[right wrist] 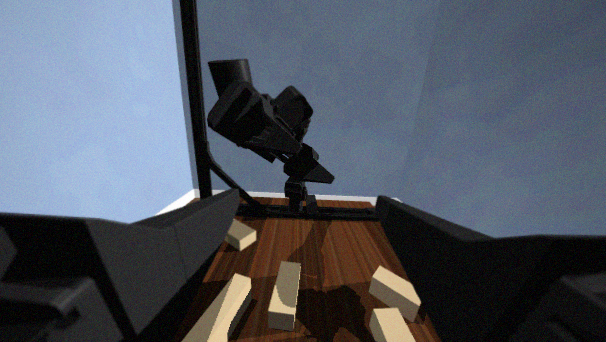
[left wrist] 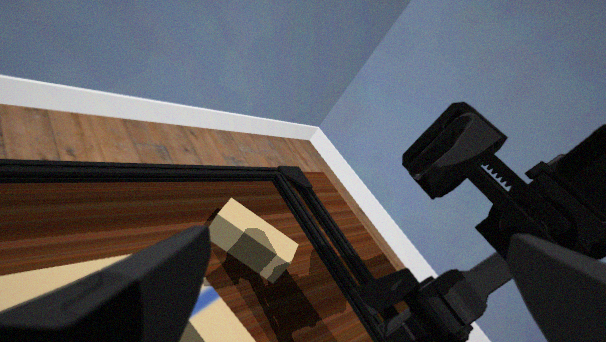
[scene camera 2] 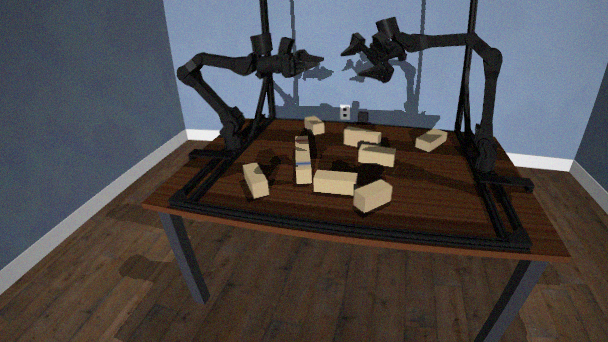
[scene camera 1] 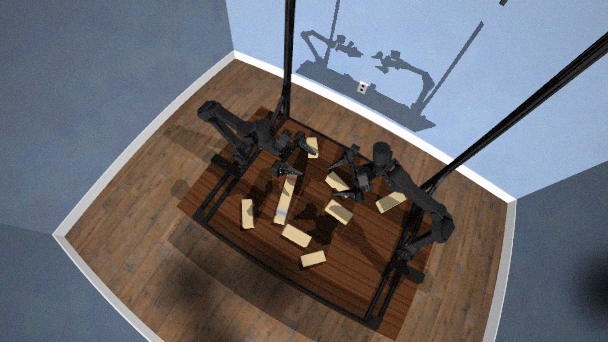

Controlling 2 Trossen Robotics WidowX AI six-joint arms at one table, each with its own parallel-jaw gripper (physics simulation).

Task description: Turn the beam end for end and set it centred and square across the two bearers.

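Frame: origin at the left arm's base, x left, y back, z up, level; metres.
Seen in the pictures: left gripper, between the fingertips: (right wrist: 319, 168) (left wrist: 356, 243) (scene camera 2: 349, 64) (scene camera 1: 329, 181); right gripper, between the fingertips: (right wrist: 308, 198) (left wrist: 499, 243) (scene camera 2: 320, 61) (scene camera 1: 309, 164); left arm's base, origin of its link: (right wrist: 295, 209) (scene camera 2: 483, 168) (scene camera 1: 403, 252); right arm's base, origin of its link: (left wrist: 400, 338) (scene camera 2: 233, 147) (scene camera 1: 243, 160).
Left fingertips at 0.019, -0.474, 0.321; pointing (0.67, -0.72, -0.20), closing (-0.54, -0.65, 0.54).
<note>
Offsets run from my left fingertips to a thing's top centre, as dx, dy, dz. "spot": to the spot under its first point.
The beam @(+0.032, -0.152, -0.290) (scene camera 1: 283, 203) (scene camera 2: 303, 173) (left wrist: 225, 322) is a long pale bar lying left of centre on the table, with a blue band towards its near end and a dark reddish patch at its far end in scene camera 2. Several shorter pale blocks lie around it; I cannot tell which two are the bearers. My left gripper (scene camera 1: 332, 181) (scene camera 2: 351, 64) (left wrist: 356, 243) (right wrist: 319, 168) is open and empty, high above the table and right of the beam. My right gripper (scene camera 1: 308, 164) (scene camera 2: 321, 59) is open and empty, high above the beam's far end.
Blocks lie left of the beam @(+0.198, -0.258, -0.290) (scene camera 1: 247, 214) (scene camera 2: 256, 182) (left wrist: 257, 240), close on its right (scene camera 1: 296, 235) (scene camera 2: 335, 182), at the front @(spot: +0.218, +0.099, -0.290) (scene camera 1: 313, 258) (scene camera 2: 372, 196), right of centre (scene camera 1: 338, 212) (scene camera 2: 376, 155) (right wrist: 285, 295) and farther back. A black frame (scene camera 2: 350, 231) edges the table.
</note>
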